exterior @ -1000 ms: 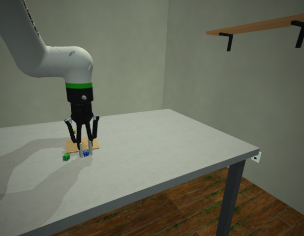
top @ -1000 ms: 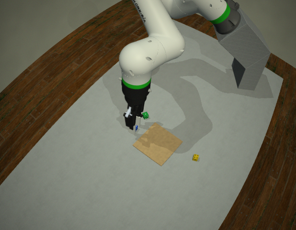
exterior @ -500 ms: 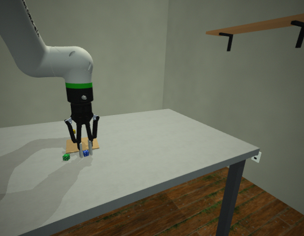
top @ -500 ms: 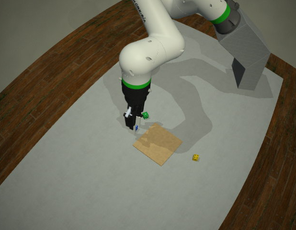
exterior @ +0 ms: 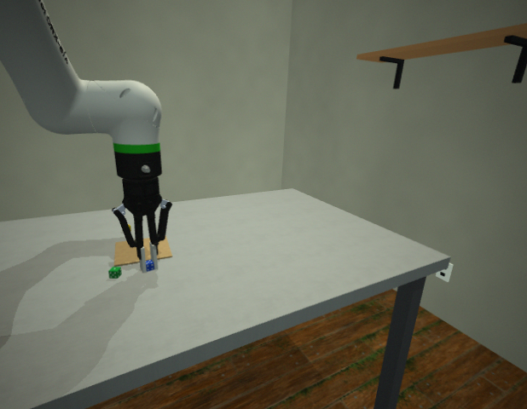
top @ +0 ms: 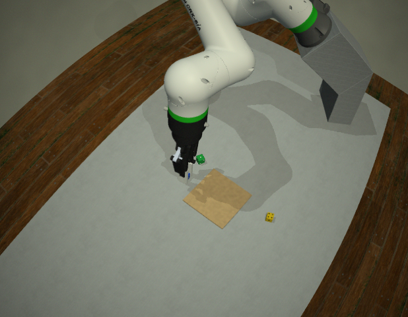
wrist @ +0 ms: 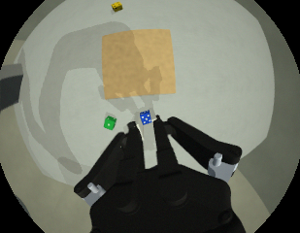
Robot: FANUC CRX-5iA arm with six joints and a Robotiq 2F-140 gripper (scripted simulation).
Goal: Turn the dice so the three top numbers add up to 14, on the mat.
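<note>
Right now my hand is 20 mm above the blue die. Round my hand: yellow die 270 mm to the left, 40 mm ahead, 20 mm below; then green die 70 mm behind, 20 mm to the left, 20 mm below; then tan mat 110 mm to the left, 30 mm below, 30 mm ahead.
</note>
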